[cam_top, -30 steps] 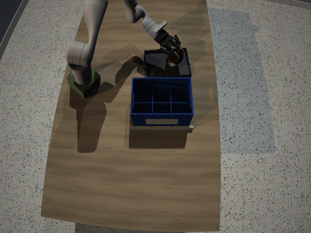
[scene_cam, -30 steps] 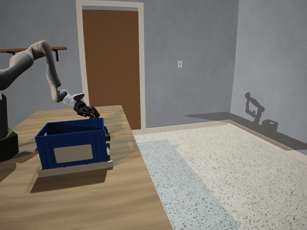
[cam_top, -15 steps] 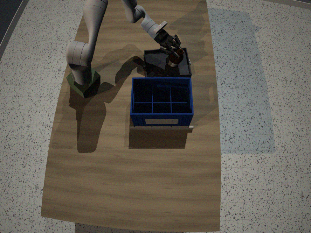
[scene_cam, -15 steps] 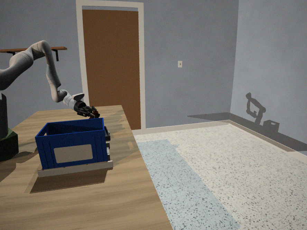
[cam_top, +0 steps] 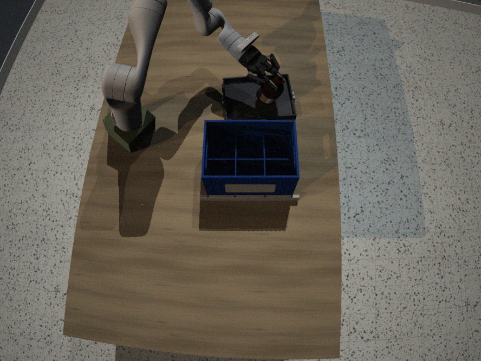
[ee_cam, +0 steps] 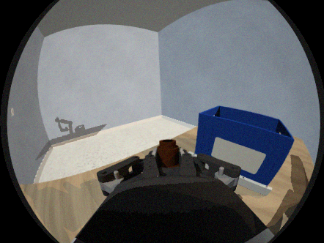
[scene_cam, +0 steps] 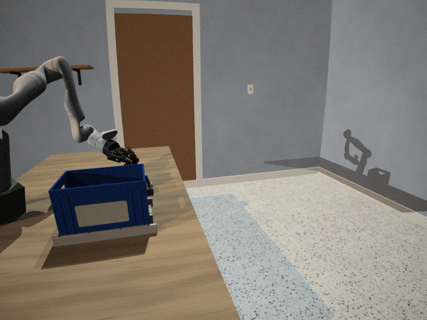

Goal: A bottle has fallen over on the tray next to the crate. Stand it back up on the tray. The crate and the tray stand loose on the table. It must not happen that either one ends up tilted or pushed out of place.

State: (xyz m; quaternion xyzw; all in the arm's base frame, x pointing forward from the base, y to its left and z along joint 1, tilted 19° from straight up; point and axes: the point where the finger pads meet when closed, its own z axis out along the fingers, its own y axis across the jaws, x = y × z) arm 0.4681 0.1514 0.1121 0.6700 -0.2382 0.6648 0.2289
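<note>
The brown bottle is 50 mm below my hand, 10 mm to the left of it and 10 mm behind it. From my hand the other things lie so: tray (130 mm below, 60 mm behind, 30 mm to the left); then blue crate (260 mm to the right, 90 mm behind, 60 mm below).
</note>
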